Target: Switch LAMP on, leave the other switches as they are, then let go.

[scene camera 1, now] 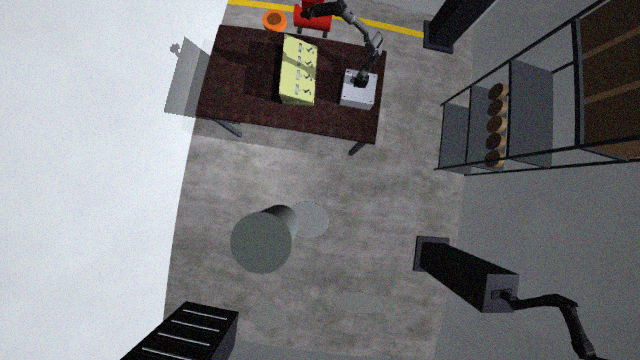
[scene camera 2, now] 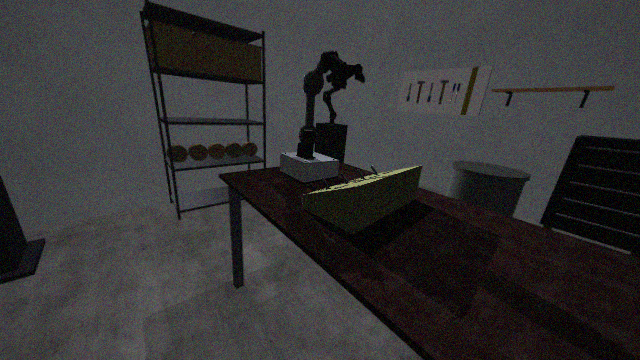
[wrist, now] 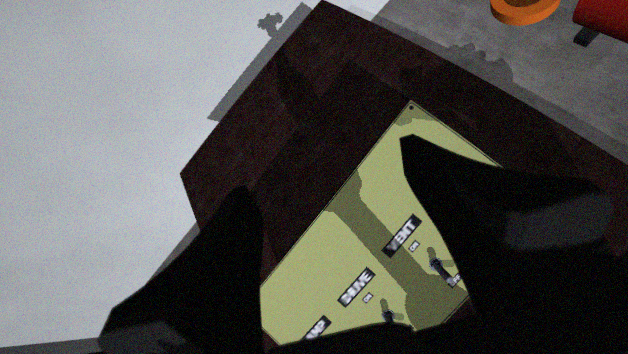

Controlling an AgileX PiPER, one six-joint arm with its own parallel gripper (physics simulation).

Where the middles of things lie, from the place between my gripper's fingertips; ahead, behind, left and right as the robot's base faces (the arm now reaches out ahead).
The yellow-green switch panel [scene camera 1: 294,69] is 5 cm ahead of my hand, 10 cm to the left of it and 41 cm below it.
